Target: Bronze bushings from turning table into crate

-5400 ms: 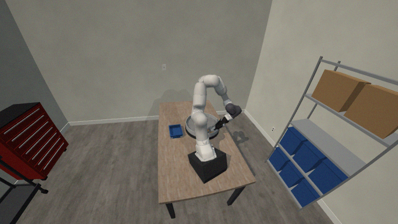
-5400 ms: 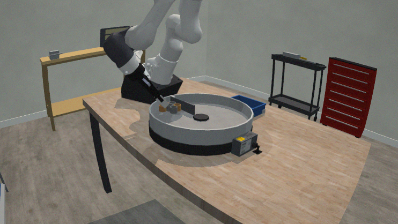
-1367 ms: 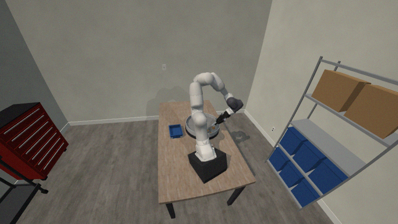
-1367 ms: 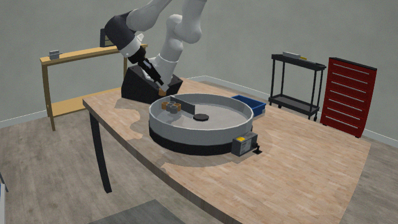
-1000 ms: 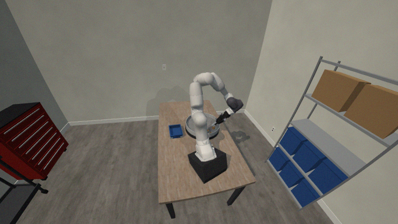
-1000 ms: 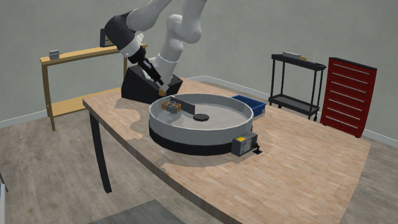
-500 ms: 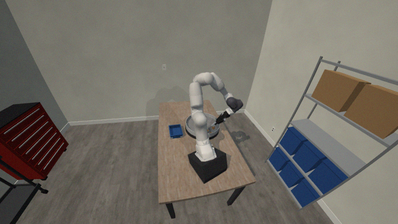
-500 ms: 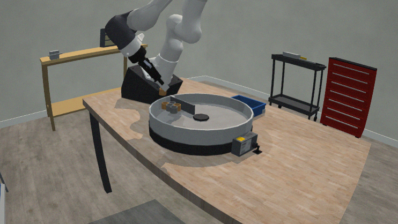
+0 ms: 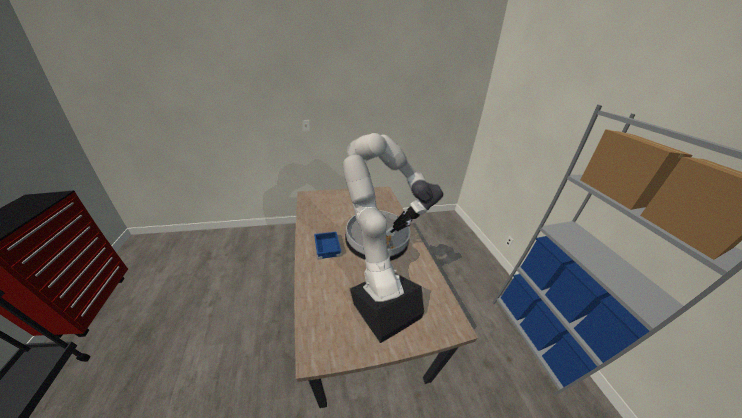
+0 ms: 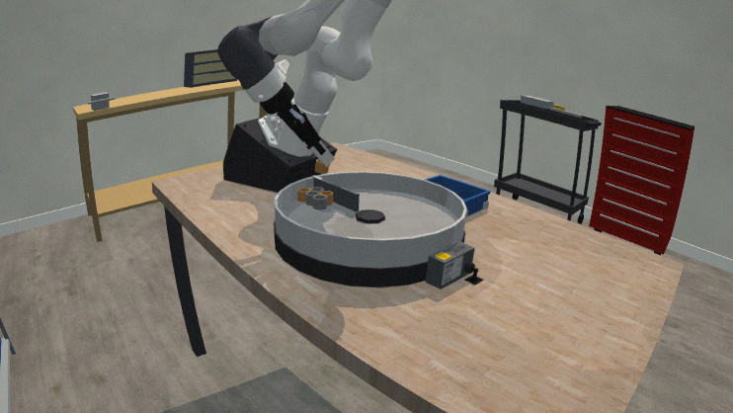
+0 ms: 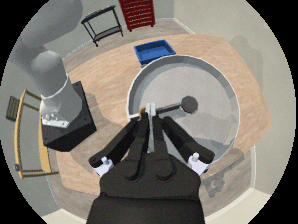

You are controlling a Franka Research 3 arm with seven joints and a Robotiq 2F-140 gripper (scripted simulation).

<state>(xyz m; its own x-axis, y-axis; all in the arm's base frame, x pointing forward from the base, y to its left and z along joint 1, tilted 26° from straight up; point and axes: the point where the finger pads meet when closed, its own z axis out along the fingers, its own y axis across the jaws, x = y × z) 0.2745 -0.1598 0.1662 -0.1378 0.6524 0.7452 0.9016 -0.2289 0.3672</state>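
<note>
Now: the blue crate 10 cm ahead of my hand, 37 cm to the left of it and 15 cm below it. Round my hand: grey round turning table: 14 cm ahead, 3 cm to the left, 13 cm below; then grey turning table: 15 cm ahead, 3 cm to the left, 13 cm below.
</note>
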